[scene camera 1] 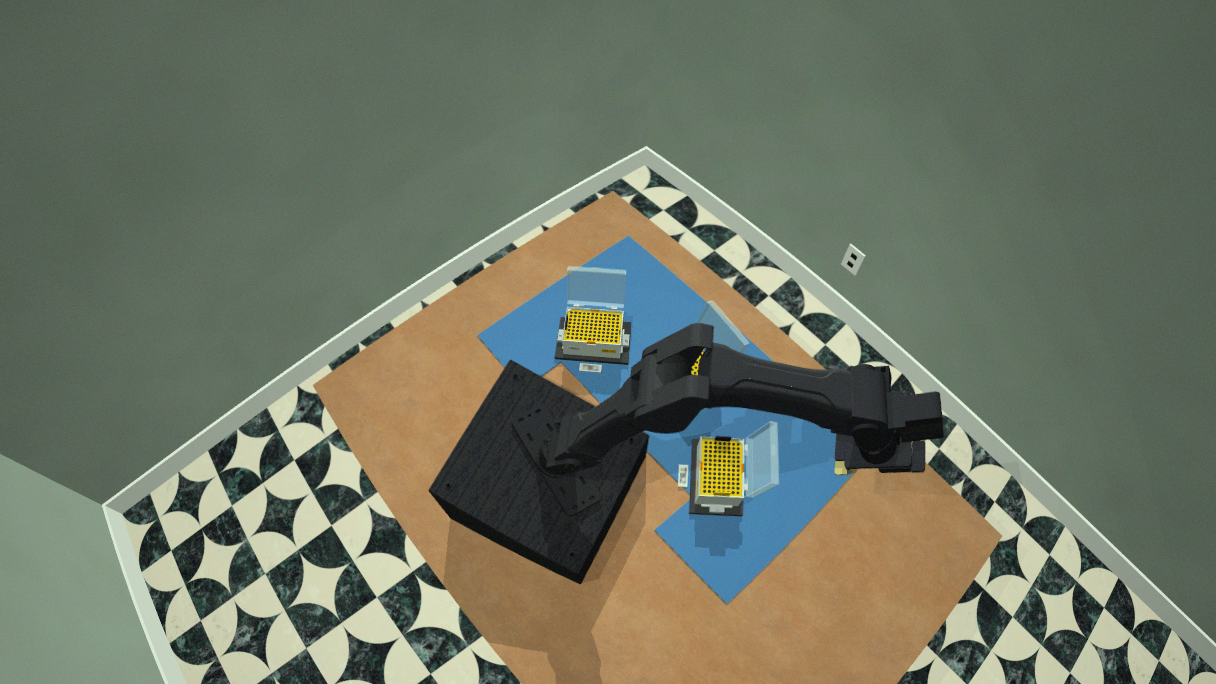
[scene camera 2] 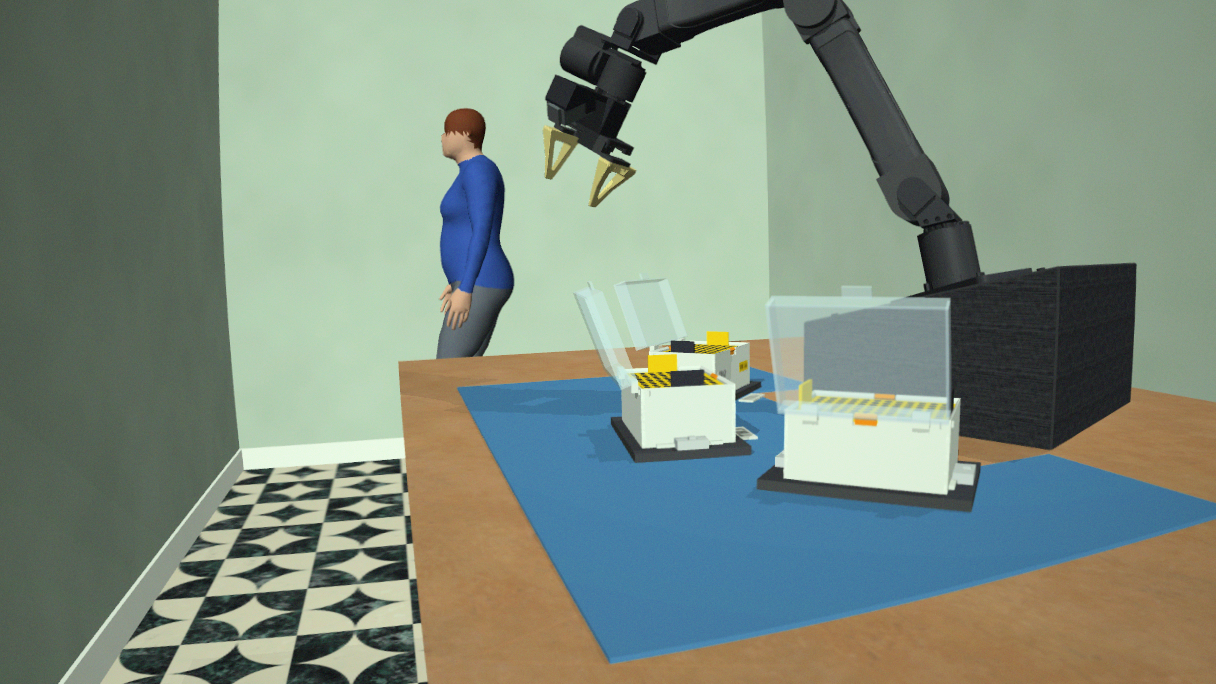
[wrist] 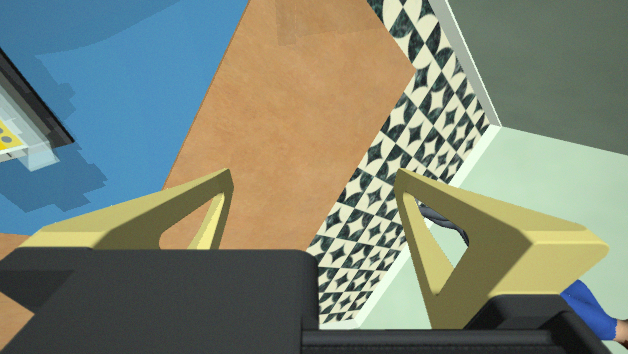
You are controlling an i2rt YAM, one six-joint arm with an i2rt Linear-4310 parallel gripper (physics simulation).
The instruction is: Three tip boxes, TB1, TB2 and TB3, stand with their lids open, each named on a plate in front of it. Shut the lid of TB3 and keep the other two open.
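Frame: origin at the arm's base, x ahead, y left, z up, level; metres.
Seen in the pictures: gripper, between the fingertips: [scene camera 1: 884, 466] [scene camera 2: 569, 192] [wrist: 313, 177]; arm's base, origin of its link: [scene camera 1: 555, 460] [scene camera 2: 956, 294].
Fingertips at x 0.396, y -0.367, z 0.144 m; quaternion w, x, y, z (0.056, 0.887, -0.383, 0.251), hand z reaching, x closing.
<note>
Offsets run from my fingertips to a thing's middle. "*": to the spot under its first point. Level surfaces: height alone.
Three white tip boxes with yellow racks stand with clear lids open. One box @[0.170 m back, 0.594 m left, 0.238 m down] [scene camera 1: 593, 348] [scene camera 2: 867, 450] has its lid @[* 0.118 m back, 0.659 m left, 0.173 m down] [scene camera 1: 596, 287] [scene camera 2: 858, 340] upright. The middle box @[0.061 m back, 0.420 m left, 0.238 m down] [scene camera 1: 697, 364] [scene camera 2: 680, 416] is mostly hidden by the arm in scene camera 1; its lid @[0.018 m ahead, 0.417 m left, 0.167 m down] [scene camera 1: 724, 325] [scene camera 2: 602, 336] leans back. The third box [scene camera 1: 721, 472] [scene camera 2: 705, 361] [wrist: 9, 137] also has its lid [scene camera 1: 763, 459] [scene camera 2: 650, 310] open. Name plates @[* 0.206 m back, 0.549 m left, 0.269 m down] [scene camera 1: 590, 368] @[* 0.190 m back, 0.248 m left, 0.269 m down] [scene camera 1: 682, 475] are too small to read. My gripper [scene camera 2: 570, 191] [wrist: 313, 177] is open and empty, high above and beyond the boxes' lid side.
The boxes stand on dark bases on a blue mat @[0.271 m down] [scene camera 1: 731, 570] [scene camera 2: 595, 595] [wrist: 125, 100]. The black arm pedestal [scene camera 1: 484, 467] [scene camera 2: 1088, 357] stands on the brown table @[0.274 m down] [scene camera 1: 816, 587] [scene camera 2: 459, 544] [wrist: 280, 125]. A person in blue [scene camera 2: 476, 221] [wrist: 590, 310] stands beyond the table's edge.
</note>
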